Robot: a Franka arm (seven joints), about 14 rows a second.
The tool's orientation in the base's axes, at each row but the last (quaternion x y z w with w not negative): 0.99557 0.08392 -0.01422 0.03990; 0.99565 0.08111 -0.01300 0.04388; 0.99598 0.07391 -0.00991 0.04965; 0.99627 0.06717 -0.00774 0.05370; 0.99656 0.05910 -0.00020 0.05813; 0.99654 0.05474 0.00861 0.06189; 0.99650 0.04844 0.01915 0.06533; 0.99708 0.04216 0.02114 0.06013; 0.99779 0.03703 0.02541 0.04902; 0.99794 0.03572 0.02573 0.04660; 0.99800 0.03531 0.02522 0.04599; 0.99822 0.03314 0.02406 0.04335
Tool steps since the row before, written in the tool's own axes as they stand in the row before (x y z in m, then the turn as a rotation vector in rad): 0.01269 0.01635 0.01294 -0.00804 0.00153 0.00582; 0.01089 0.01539 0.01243 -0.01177 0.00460 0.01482; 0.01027 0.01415 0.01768 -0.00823 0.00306 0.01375; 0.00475 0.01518 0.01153 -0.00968 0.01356 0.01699; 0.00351 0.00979 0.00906 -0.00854 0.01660 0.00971; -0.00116 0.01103 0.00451 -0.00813 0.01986 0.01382; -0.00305 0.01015 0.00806 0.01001 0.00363 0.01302; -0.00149 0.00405 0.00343 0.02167 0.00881 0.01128; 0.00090 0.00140 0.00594 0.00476 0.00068 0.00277; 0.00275 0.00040 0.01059 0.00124 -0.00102 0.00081; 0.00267 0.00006 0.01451 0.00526 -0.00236 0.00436; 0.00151 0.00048 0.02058 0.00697 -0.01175 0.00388
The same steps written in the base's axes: 0.01498 -0.01502 -0.01208 -0.00779 -0.00331 -0.00540; 0.01301 -0.01449 -0.01143 -0.01114 -0.00774 -0.01398; 0.01203 -0.01420 -0.01649 -0.00786 -0.00560 -0.01316; 0.00666 -0.01557 -0.00996 -0.00790 -0.01648 -0.01523; 0.00470 -0.01029 -0.00789 -0.00646 -0.01850 -0.00766; 0.00015 -0.01156 -0.00312 -0.00560 -0.02218 -0.01133; -0.00172 -0.01135 -0.00674 0.01088 -0.00426 -0.01210; -0.00099 -0.00454 -0.00296 0.02282 -0.00817 -0.00931; 0.00132 -0.00189 -0.00572 0.00494 -0.00058 -0.00246; 0.00335 -0.00116 -0.01036 0.00121 0.00103 -0.00084; 0.00344 -0.00117 -0.01430 0.00531 0.00233 -0.00431; 0.00258 -0.00212 -0.02037 0.00639 0.01183 -0.00458
